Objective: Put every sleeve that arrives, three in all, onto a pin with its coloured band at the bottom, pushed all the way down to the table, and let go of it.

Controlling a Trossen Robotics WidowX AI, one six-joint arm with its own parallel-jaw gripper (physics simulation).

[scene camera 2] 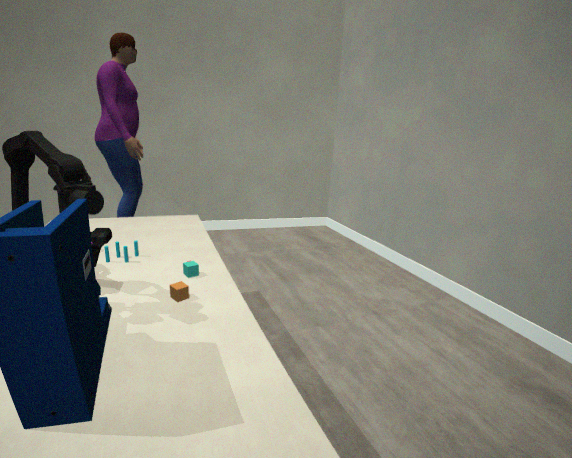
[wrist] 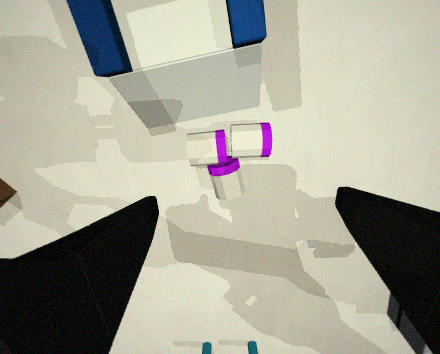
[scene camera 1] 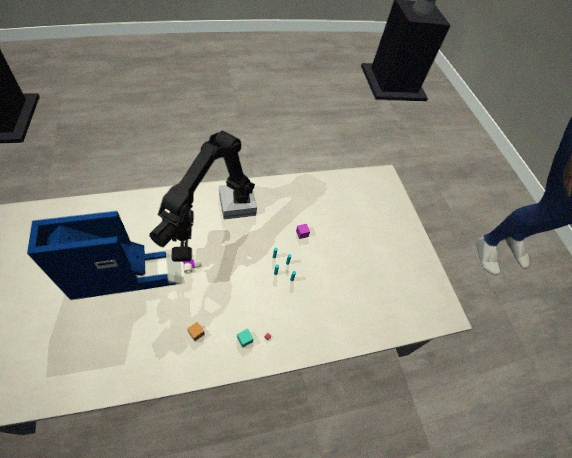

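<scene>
Three white sleeves with purple bands lie on their sides close together in the wrist view: one sleeve (wrist: 201,149) at left, one sleeve (wrist: 246,140) at right, both with the band at their right end, and a third sleeve (wrist: 230,186) below them, its band towards them. In scene camera 1 they are partly hidden by the gripper. My gripper (scene camera 1: 182,254) (scene camera 2: 102,235) (wrist: 245,200) is open and empty, above the table beside the sleeves. Several upright teal pins (scene camera 1: 276,270) (scene camera 2: 126,254) (wrist: 252,347) stand bare on the table, to the right in scene camera 1.
A blue chute (scene camera 1: 90,267) (scene camera 2: 30,300) (wrist: 248,22) stands at left, its pale lip beside the sleeves. An orange cube (scene camera 1: 196,331) (scene camera 2: 179,291), a teal cube (scene camera 1: 245,337) (scene camera 2: 191,269), a small red cube (scene camera 1: 268,336) and a purple cube (scene camera 1: 303,231) lie on the table (scene camera 1: 370,300).
</scene>
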